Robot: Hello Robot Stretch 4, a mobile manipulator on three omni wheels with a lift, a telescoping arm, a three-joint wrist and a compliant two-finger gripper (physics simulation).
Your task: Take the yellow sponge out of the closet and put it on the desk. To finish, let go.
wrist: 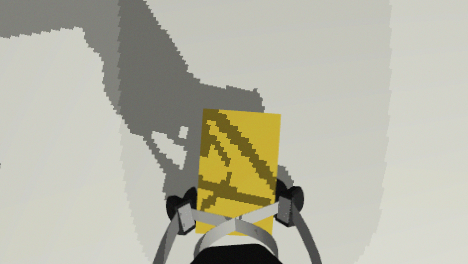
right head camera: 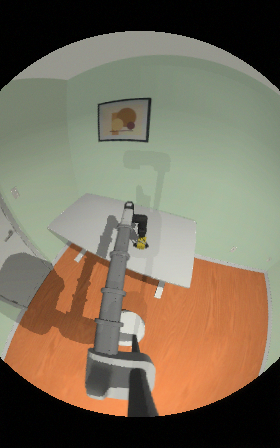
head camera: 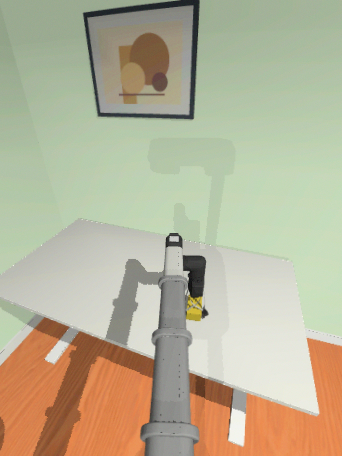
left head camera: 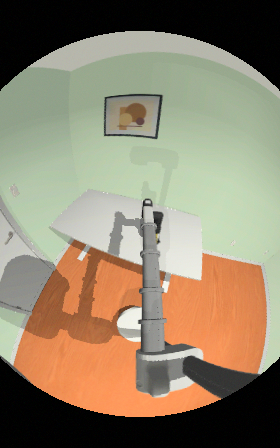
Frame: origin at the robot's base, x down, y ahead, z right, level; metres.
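Seen in the pictures: gripper, fingertip midpoint: [wrist: 236,197] [right head camera: 140,246] [head camera: 194,316]; robot's base, link origin: [right head camera: 125,327] [left head camera: 135,323].
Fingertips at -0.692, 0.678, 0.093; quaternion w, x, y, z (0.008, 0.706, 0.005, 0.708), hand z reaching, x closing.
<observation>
Pixels of each thing's top centre, then the offset from my fingertips to it, as dx, dy, dz. "*": a spot on its surface instead. Level surfaces: height alone.
- yellow sponge, top centre: [wrist: 237,174] [head camera: 194,304] -0.047, +0.030, +0.001
- white desk, surface height: dx +0.000
- light panel with a handle, surface spot: [left head camera: 8,238] [right head camera: 8,236] * -0.208, -0.258, -1.308
The yellow sponge [head camera: 194,315] [right head camera: 141,240] [wrist: 245,145] is between the two fingers of my gripper [head camera: 196,311] [right head camera: 141,245] [wrist: 236,197], which is shut on it. In the wrist view the sponge sticks out past the fingertips and stands slightly askew. It is over the right half of the white desk [head camera: 265,325] [left head camera: 185,245] [right head camera: 175,250] [wrist: 425,150], low at its surface; whether its underside touches the desk top I cannot tell. The gripper's shadow lies close beside it. In the left head view the arm mostly hides sponge and fingers. I cannot make out the closet for certain.
My extended arm [head camera: 172,360] [left head camera: 151,280] [right head camera: 114,280] reaches across the desk's front edge. A framed picture [head camera: 150,65] hangs on the green wall behind. A round white object [left head camera: 129,325] [right head camera: 132,322] is on the wooden floor. A light panel with a handle [left head camera: 8,238] [right head camera: 8,235] is at the far left.
</observation>
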